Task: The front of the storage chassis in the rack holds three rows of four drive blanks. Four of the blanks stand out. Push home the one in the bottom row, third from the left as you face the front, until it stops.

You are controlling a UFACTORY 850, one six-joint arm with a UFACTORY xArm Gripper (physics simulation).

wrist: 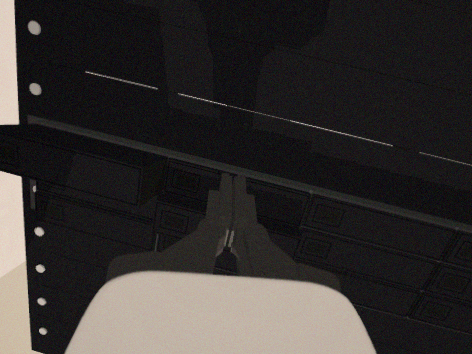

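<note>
My gripper is shut and empty. Its tips overlap the second column of blanks in the highest row seen; contact cannot be told. In that row, a blank at the left stands out clearly, its side face showing. A dark blank shows right of the fingers; its depth is unclear. In the lowest row seen, the third blank shows dimly at lower right, partly behind the gripper's housing; whether it stands out cannot be told. The storage chassis is very dark and tilted in the view.
A pale edge strip runs slantwise above the blanks, with a large black front above it. The rack post with round holes is at the left, with a pale wall beyond. The gripper's white housing fills the bottom middle.
</note>
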